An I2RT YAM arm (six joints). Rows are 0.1 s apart.
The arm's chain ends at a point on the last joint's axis. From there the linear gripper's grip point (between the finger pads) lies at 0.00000 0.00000 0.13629 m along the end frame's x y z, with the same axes.
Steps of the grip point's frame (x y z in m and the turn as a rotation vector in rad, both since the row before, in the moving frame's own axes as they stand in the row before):
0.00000 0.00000 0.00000 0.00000 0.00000 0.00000
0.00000 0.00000 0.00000 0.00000 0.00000 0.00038
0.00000 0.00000 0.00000 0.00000 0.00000 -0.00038
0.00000 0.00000 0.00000 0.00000 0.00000 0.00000
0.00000 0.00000 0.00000 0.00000 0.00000 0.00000
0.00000 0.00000 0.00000 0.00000 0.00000 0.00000
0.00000 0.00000 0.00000 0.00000 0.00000 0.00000
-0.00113 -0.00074 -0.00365 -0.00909 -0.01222 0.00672
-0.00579 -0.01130 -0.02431 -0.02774 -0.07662 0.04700
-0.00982 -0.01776 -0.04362 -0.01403 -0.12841 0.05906
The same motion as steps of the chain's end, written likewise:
0.00000 0.00000 0.00000 0.00000 0.00000 0.00000
0.00000 0.00000 0.00000 0.00000 0.00000 0.00038
0.00000 0.00000 0.00000 0.00000 0.00000 -0.00038
0.00000 0.00000 0.00000 0.00000 0.00000 0.00000
0.00000 0.00000 0.00000 0.00000 0.00000 0.00000
0.00000 0.00000 0.00000 0.00000 0.00000 0.00000
0.00000 0.00000 0.00000 0.00000 0.00000 0.00000
0.00054 -0.00197 -0.00363 -0.00909 -0.01222 0.00672
0.00473 -0.01483 -0.02386 -0.02774 -0.07662 0.04700
0.00768 -0.01915 -0.04248 -0.01403 -0.12841 0.05906

